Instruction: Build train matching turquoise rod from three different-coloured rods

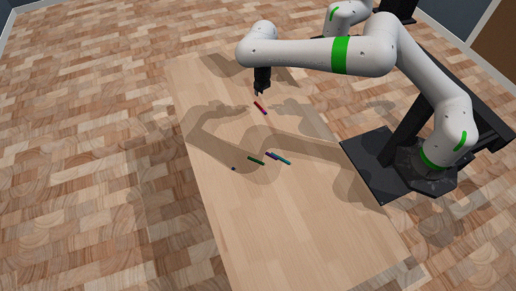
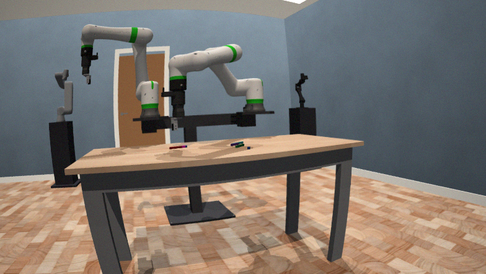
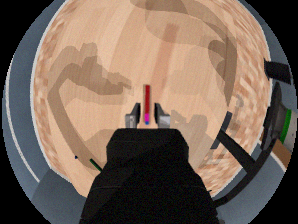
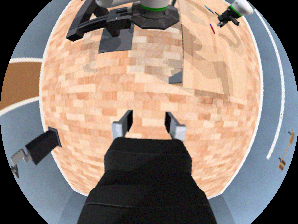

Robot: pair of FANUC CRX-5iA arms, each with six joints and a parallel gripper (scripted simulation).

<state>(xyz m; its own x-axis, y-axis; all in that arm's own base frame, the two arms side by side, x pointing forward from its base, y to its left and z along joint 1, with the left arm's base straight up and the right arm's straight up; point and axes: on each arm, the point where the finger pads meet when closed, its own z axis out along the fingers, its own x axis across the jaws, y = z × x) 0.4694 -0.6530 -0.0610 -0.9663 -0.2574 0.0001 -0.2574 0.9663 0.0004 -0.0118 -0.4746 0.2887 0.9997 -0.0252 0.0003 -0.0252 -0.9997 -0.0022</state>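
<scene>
My left hand is 110 mm above the red rod. Round my left hand: magenta rod: 10 mm behind, 40 mm to the left, 110 mm below; then green rod: 130 mm ahead, 300 mm to the left, 110 mm below; then purple rod: 50 mm ahead, 300 mm to the left, 110 mm below.
</scene>
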